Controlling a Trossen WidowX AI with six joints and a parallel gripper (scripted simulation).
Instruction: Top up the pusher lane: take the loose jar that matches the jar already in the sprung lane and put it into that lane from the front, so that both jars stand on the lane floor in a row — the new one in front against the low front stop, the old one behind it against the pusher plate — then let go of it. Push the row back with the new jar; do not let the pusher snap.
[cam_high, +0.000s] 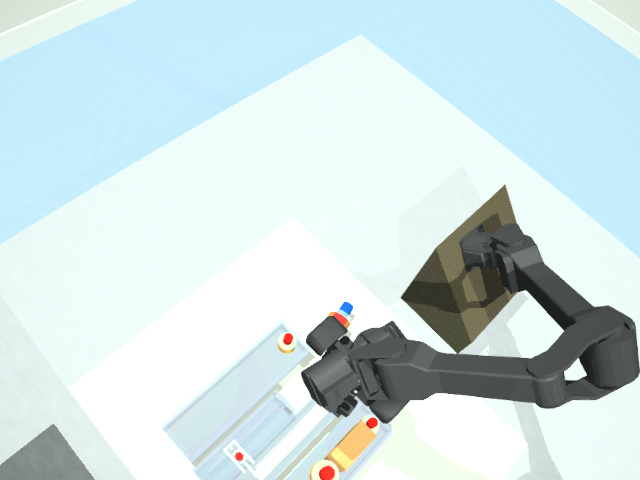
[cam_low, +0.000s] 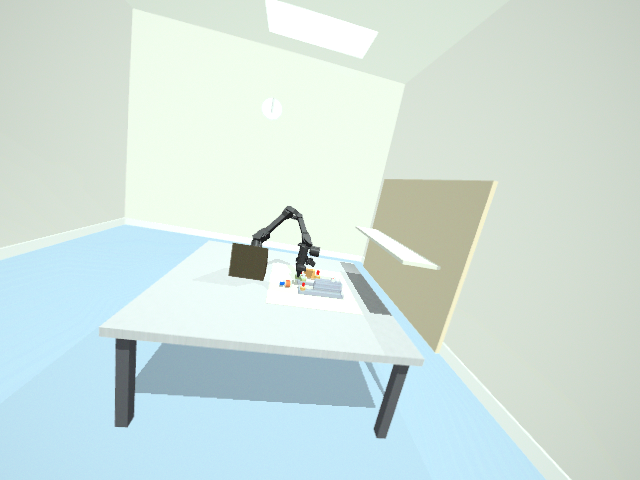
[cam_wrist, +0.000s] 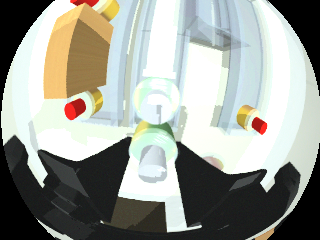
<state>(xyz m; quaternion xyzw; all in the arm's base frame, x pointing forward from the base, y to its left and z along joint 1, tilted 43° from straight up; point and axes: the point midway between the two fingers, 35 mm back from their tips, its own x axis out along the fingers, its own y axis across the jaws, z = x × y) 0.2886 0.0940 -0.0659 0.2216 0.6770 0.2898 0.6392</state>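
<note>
Now: gripper tip 9 cm to the right of the tan block, 7 cm short of it and 1 cm above it.
</note>
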